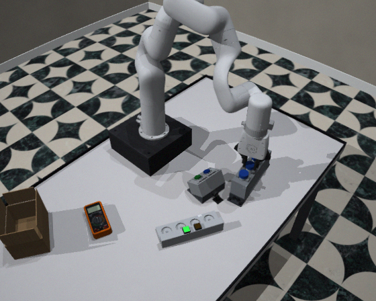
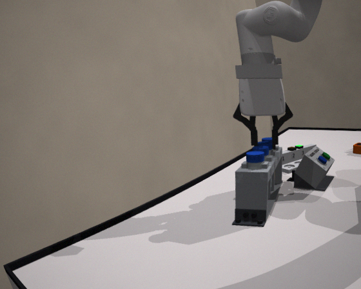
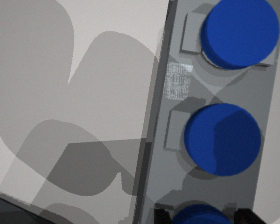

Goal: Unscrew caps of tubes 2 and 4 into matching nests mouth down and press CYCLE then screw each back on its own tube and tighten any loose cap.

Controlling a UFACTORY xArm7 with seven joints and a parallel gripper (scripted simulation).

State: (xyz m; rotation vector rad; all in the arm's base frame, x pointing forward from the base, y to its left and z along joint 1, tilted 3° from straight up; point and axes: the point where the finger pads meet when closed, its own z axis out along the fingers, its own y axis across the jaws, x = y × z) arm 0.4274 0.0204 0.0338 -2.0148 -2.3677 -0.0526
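The green key is 15 cm behind my hand, 12 cm to the right of it and 6 cm below it. The rest, counted from my hand: orange multimeter: 36 cm behind, 45 cm to the right, 11 cm below; then key housing: 13 cm behind, 10 cm to the right, 7 cm below; then blue key: 14 cm behind, 7 cm to the right, 6 cm below.
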